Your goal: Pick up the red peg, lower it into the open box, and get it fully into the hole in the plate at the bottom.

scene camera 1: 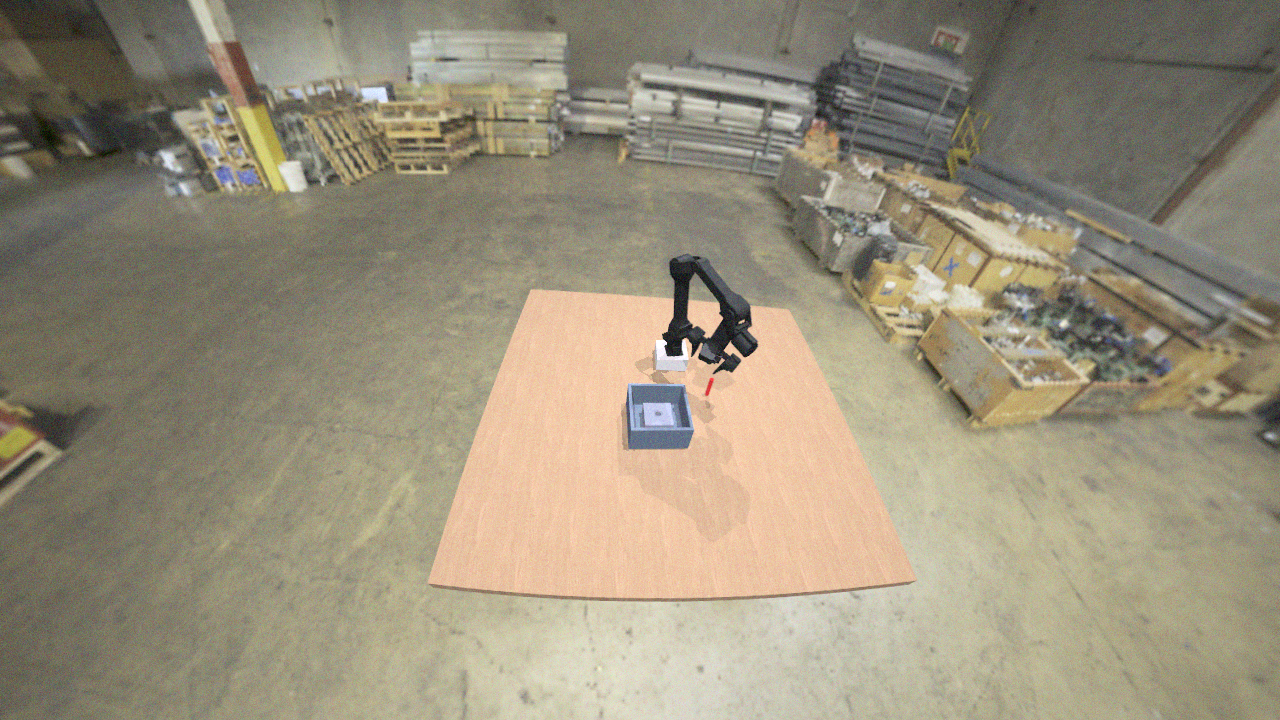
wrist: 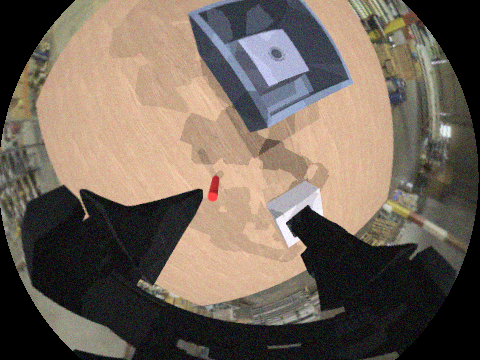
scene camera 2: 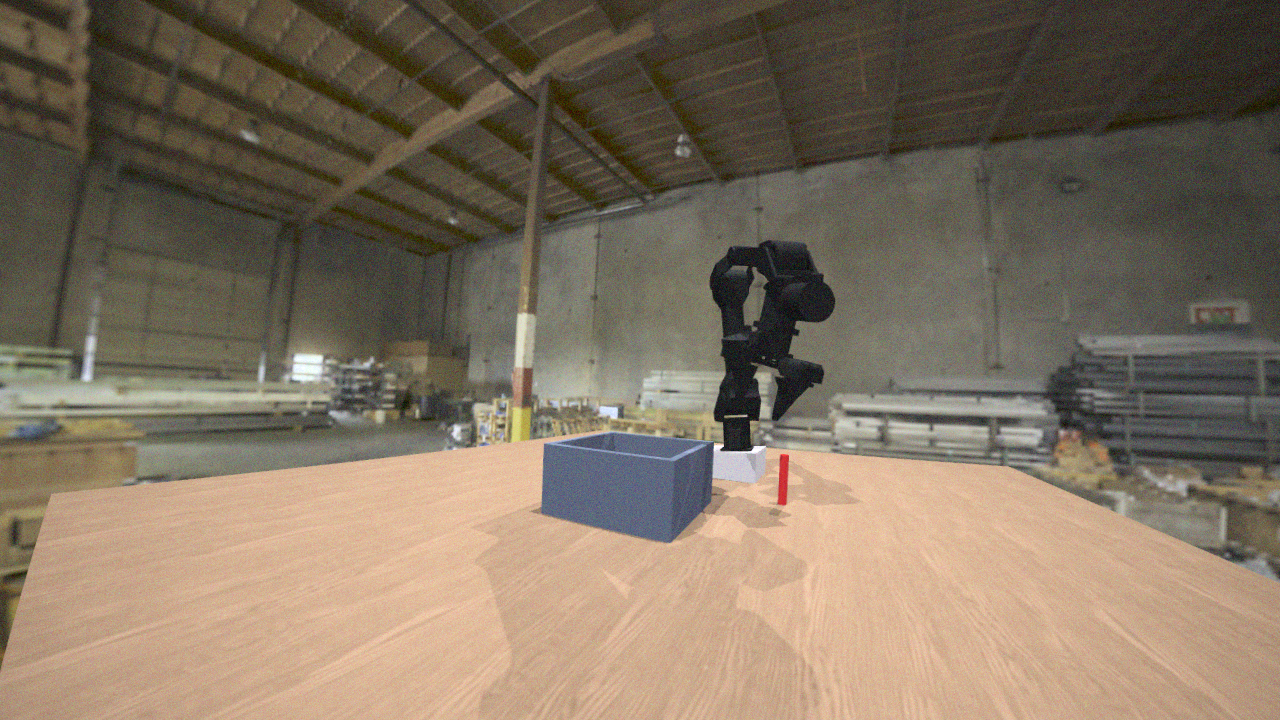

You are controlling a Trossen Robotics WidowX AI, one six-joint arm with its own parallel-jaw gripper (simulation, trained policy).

Labels:
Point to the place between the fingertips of my gripper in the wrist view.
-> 253,204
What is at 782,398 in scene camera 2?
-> My gripper.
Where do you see a grey plate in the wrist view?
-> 270,60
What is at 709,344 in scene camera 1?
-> My gripper.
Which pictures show the grey plate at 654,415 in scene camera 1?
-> Scene camera 1 and the wrist view only.

